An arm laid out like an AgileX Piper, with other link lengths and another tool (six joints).
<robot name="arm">
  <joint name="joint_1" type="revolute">
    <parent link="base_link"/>
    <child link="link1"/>
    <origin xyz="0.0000 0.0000 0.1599" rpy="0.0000 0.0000 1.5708"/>
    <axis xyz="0 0 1"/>
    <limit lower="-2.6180" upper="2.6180"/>
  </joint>
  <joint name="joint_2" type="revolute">
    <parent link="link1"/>
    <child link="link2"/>
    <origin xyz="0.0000 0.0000 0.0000" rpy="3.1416 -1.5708 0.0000"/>
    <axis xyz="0 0 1"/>
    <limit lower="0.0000" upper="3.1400"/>
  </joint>
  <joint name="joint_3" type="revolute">
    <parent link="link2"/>
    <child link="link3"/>
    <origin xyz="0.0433 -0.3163 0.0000" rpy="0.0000 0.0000 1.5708"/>
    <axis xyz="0 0 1"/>
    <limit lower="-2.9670" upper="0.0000"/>
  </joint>
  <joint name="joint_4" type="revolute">
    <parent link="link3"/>
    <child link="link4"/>
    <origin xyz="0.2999 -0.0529 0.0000" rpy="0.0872 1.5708 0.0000"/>
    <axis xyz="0 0 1"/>
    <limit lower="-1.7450" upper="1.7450"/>
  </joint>
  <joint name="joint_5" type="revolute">
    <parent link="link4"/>
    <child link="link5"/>
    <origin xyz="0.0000 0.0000 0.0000" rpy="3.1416 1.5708 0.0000"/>
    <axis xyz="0 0 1"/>
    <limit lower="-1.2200" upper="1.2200"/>
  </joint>
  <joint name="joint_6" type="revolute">
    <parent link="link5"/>
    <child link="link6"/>
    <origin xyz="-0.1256 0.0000 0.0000" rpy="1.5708 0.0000 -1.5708"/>
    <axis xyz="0 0 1"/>
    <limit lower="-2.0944" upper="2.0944"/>
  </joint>
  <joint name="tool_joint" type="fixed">
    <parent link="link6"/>
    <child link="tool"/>
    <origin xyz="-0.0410 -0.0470 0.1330" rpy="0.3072 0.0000 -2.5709"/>
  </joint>
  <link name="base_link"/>
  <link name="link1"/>
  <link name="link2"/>
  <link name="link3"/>
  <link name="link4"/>
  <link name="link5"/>
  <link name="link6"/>
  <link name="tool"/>
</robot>
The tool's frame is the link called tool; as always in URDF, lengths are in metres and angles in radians.
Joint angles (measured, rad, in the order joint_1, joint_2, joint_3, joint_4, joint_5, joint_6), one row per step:
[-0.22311 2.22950 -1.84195 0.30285 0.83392 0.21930]
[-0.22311 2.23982 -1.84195 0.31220 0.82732 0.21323]
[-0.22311 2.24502 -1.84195 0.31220 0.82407 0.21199]
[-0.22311 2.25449 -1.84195 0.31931 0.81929 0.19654]
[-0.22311 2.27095 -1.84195 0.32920 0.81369 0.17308]
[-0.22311 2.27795 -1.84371 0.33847 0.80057 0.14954]
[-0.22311 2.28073 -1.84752 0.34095 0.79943 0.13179]
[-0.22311 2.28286 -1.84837 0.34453 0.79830 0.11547]
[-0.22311 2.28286 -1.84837 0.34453 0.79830 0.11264]
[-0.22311 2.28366 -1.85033 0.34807 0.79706 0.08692]
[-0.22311 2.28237 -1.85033 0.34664 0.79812 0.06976]
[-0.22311 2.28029 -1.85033 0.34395 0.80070 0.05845]
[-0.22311 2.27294 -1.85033 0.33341 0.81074 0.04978]
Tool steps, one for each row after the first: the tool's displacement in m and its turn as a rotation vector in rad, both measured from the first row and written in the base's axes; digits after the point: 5 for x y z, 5 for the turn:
[0.00128 0.00113 -0.00579 0.00615 0.00135 0.00059]
[0.00161 0.00088 -0.00878 0.00573 0.00331 0.00072]
[0.00293 0.00185 -0.01397 0.00572 0.00479 0.01058]
[0.00428 0.00339 -0.02346 0.00589 0.01064 0.02622]
[0.00842 0.00366 -0.02499 0.00029 -0.00107 0.03966]
[0.01058 0.00388 -0.02452 -0.00643 -0.00595 0.05396]
[0.01187 0.00448 -0.02492 -0.01092 -0.00866 0.06662]
[0.01203 0.00450 -0.02483 -0.01225 -0.00903 0.06909]
[0.01429 0.00509 -0.02356 -0.02191 -0.01546 0.08988]
[0.01506 0.00515 -0.02231 -0.03126 -0.01768 0.10567]
[0.01523 0.00512 -0.02092 -0.03864 -0.01823 0.11730]
[0.01396 0.00453 -0.01709 -0.05055 -0.01498 0.13168]

